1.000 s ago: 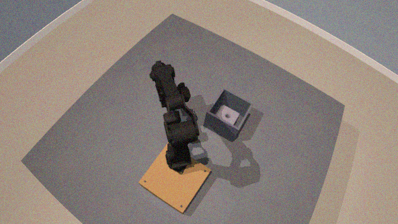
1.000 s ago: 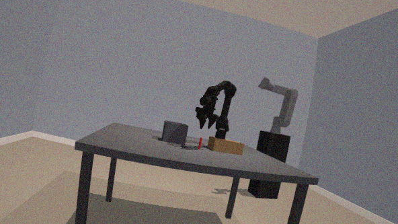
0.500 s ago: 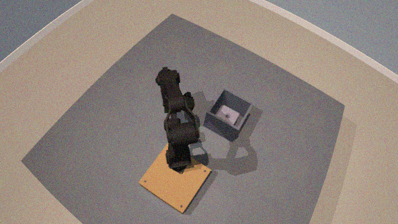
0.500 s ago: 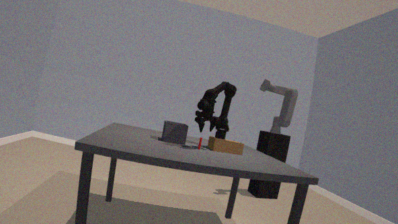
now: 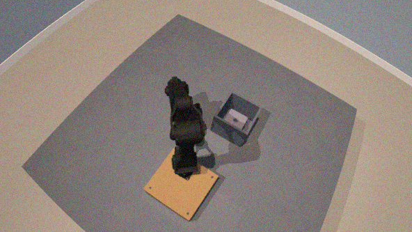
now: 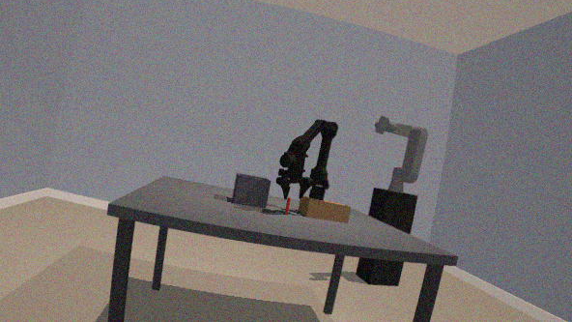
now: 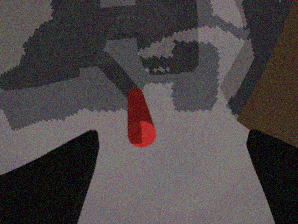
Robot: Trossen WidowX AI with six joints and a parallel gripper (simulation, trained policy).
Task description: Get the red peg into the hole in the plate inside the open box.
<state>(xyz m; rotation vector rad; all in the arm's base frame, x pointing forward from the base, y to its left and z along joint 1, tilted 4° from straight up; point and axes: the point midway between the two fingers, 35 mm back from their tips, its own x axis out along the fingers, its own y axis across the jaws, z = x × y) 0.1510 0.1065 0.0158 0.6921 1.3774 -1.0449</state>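
Right now my gripper tip is 40 mm above the red peg and 20 mm short of it. From my gripper tip the other things lie so: pale plate: 180 mm to the right, 170 mm ahead, 30 mm below.
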